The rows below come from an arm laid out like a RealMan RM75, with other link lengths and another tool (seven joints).
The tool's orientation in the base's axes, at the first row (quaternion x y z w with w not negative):
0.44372 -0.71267 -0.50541 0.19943
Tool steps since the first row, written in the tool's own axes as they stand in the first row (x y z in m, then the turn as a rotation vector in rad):
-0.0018 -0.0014 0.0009 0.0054 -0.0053 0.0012
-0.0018 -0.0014 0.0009 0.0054 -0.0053 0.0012
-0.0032 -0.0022 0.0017 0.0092 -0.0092 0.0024
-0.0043 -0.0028 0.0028 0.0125 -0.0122 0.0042
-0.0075 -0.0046 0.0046 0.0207 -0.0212 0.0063
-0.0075 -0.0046 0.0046 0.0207 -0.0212 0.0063
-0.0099 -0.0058 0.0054 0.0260 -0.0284 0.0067
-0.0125 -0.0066 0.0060 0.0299 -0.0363 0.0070
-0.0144 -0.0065 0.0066 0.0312 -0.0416 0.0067
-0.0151 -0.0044 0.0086 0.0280 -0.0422 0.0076
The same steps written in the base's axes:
0.0009 0.0019 -0.0013 -0.0014 -0.0044 -0.0061
0.0009 0.0019 -0.0013 -0.0014 -0.0044 -0.0061
0.0014 0.0034 -0.0021 -0.0026 -0.0072 -0.0107
0.0014 0.0048 -0.0030 -0.0044 -0.0093 -0.0147
0.0026 0.0083 -0.0048 -0.0064 -0.0159 -0.0250
0.0026 0.0083 -0.0048 -0.0064 -0.0159 -0.0250
0.0038 0.0106 -0.0058 -0.0064 -0.0208 -0.0325
0.0050 0.0131 -0.0063 -0.0052 -0.0246 -0.0404
0.0055 0.0150 -0.0062 -0.0034 -0.0263 -0.0452
0.0035 0.0168 -0.0050 -0.0021 -0.0232 -0.0456

